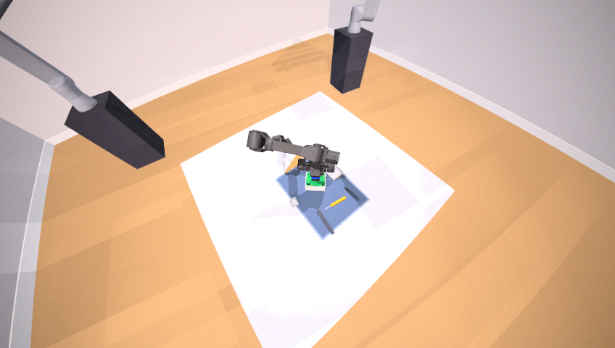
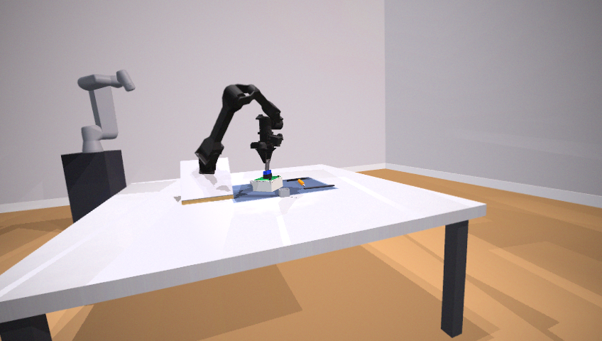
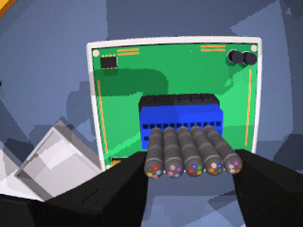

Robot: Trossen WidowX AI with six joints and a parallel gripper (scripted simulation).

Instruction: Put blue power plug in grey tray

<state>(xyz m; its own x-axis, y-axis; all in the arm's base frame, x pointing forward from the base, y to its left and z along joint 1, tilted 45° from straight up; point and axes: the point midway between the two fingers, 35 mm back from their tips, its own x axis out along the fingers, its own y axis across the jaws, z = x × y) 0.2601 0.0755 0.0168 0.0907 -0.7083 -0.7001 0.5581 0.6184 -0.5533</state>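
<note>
Right now the blue power plug is 40 mm below my gripper tip. From my gripper tip the other things lie so: blue mat (50 mm ahead, 10 mm to the left, 130 mm below); then dark bar (230 mm ahead, 70 mm to the right, 120 mm below).
</note>
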